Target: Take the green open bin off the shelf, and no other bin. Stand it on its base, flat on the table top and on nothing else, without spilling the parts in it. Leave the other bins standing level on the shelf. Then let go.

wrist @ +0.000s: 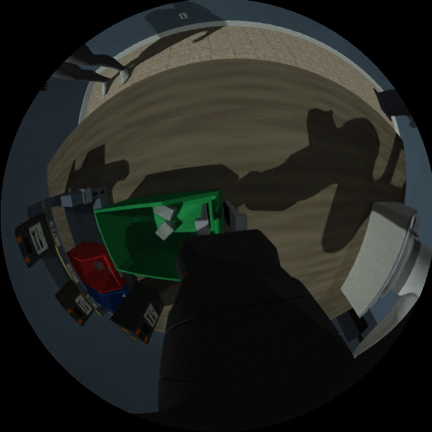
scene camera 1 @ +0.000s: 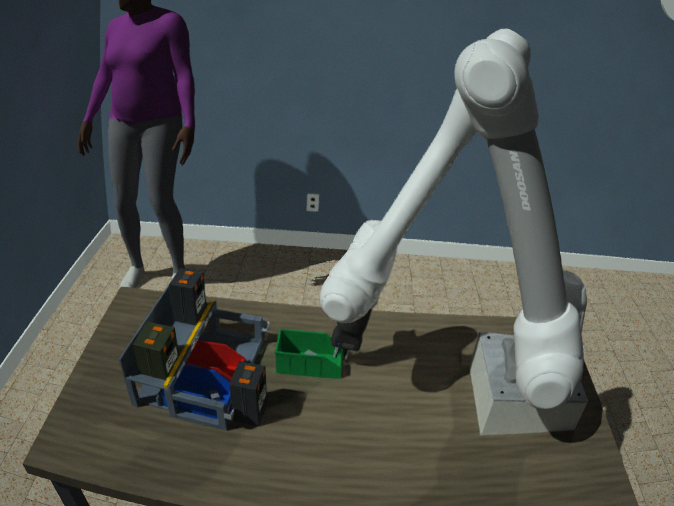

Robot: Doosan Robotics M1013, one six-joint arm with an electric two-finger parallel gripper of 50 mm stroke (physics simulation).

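Places are measured from the arm's base along level axes (x ahead, y left, z up), in millimetres.
Where they show: gripper, fingertip midpoint: (scene camera 1: 340,356).
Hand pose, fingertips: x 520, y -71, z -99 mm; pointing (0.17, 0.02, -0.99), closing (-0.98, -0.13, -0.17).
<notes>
Each offset is from my fingertips to the centre of the thing. "spot": to the spot under its first point. Level surfaces: height alone.
The green bin @(dy +34, dx +75, dz +19 mm) (scene camera 1: 308,366) (wrist: 150,255) stands upright, its base on the table top @(dz -18 mm) (scene camera 1: 381,446), apart from the shelf. Grey parts (wrist: 165,230) lie inside it. My gripper (scene camera 1: 341,354) (wrist: 215,209) is open at the bin's low front wall on the robot's side. One finger is inside the wall and one outside, with gaps too small to judge. The red bin @(dy +166, dx +312, dz +25 mm) (scene camera 1: 215,354) (wrist: 100,275) and the blue bin @(dy +274, dx +309, dz +25 mm) (scene camera 1: 198,381) (wrist: 111,301) sit side by side on the grey shelf @(spot: dy +345, dx +287, dz -2 mm) (scene camera 1: 198,418) and look level. My wrist hides part of the green bin in the wrist view.
A dark box @(dy +46, dx +410, dz +144 mm) (scene camera 1: 187,296) and an olive box @(dy +276, dx +409, dz +132 mm) (scene camera 1: 156,351) stand on top of the shelf. Another dark box @(dy +263, dx +175, dz +47 mm) (scene camera 1: 248,392) (wrist: 137,315) stands on the table by the blue bin. The robot's base block (scene camera 1: 500,413) is at the right. A person (scene camera 1: 146,65) stands behind the table.
</notes>
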